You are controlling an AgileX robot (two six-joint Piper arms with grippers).
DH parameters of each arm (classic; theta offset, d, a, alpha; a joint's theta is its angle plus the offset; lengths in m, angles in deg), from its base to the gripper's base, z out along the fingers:
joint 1: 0 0.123 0 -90
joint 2: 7.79 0 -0.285 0
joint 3: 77.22 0 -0.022 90
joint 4: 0 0.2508 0 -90
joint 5: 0 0 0.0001 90
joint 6: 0 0.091 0 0
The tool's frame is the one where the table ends.
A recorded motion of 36 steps. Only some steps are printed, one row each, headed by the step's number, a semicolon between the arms.
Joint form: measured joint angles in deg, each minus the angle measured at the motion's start. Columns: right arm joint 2, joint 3, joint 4, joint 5, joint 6, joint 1; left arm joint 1, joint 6, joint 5, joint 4, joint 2, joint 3.
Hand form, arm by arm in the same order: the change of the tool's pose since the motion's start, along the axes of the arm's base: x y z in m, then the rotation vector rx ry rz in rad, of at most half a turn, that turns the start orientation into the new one. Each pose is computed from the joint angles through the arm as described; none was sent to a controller.
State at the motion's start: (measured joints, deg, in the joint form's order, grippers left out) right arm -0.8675 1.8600 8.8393 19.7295 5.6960 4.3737; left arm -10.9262 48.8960 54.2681 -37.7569 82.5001 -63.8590
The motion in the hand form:
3: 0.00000 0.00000 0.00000 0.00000 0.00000 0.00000; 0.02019 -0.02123 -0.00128 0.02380 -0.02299 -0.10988
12: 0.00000 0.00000 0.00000 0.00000 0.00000 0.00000; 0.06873 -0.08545 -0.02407 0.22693 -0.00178 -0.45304
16: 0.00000 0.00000 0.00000 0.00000 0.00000 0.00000; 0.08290 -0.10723 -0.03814 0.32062 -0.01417 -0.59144
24: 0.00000 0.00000 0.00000 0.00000 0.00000 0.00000; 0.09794 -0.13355 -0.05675 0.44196 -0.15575 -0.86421
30: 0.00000 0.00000 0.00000 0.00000 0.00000 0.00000; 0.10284 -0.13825 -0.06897 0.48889 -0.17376 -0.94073
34: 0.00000 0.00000 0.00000 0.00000 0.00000 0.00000; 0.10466 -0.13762 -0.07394 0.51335 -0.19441 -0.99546
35: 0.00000 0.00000 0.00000 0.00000 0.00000 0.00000; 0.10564 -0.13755 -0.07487 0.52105 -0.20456 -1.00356
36: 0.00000 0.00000 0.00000 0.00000 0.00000 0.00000; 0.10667 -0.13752 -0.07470 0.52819 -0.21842 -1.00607
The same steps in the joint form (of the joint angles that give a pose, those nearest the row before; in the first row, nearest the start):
3: 0.00 0.00 0.00 0.00 0.00 0.00; -3.09 3.25 1.04 0.45 5.63 -5.83
12: 0.00 0.00 0.00 0.00 0.00 0.00; -11.98 7.06 11.03 11.61 23.43 -25.92
16: 0.00 0.00 0.00 0.00 0.00 0.00; -14.77 10.33 14.60 16.34 29.75 -33.06
24: 0.00 0.00 0.00 0.00 0.00 0.00; -17.94 23.80 15.19 21.42 36.37 -40.12
30: 0.00 0.00 0.00 0.00 0.00 0.00; -18.57 27.34 15.34 23.62 38.66 -41.48
34: 0.00 0.00 0.00 0.00 0.00 0.00; -18.57 30.60 15.20 24.60 39.26 -41.47
35: 0.00 0.00 0.00 0.00 0.00 0.00; -18.57 31.23 14.80 24.94 39.38 -41.48
36: 0.00 0.00 0.00 0.00 0.00 0.00; -18.57 31.65 14.20 25.26 39.36 -41.48

